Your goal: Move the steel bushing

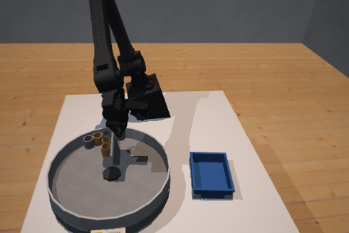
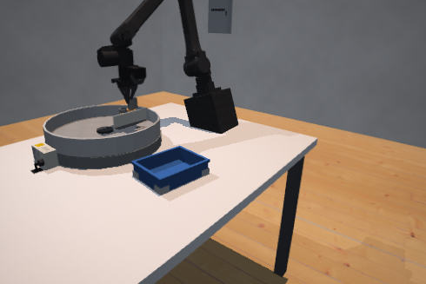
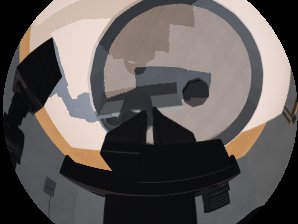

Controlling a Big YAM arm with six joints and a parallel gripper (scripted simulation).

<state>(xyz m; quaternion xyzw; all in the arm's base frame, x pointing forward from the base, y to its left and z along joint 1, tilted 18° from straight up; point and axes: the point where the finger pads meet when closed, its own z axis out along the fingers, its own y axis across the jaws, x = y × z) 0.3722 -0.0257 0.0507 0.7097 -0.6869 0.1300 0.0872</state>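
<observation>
Now: hand 50 mm short of the blue crate, 350 mm to the right of it and 130 mm above it. The rest, counted from my hand: grey round turntable (100 mm ahead, 10 mm to the right, 100 mm below).
</observation>
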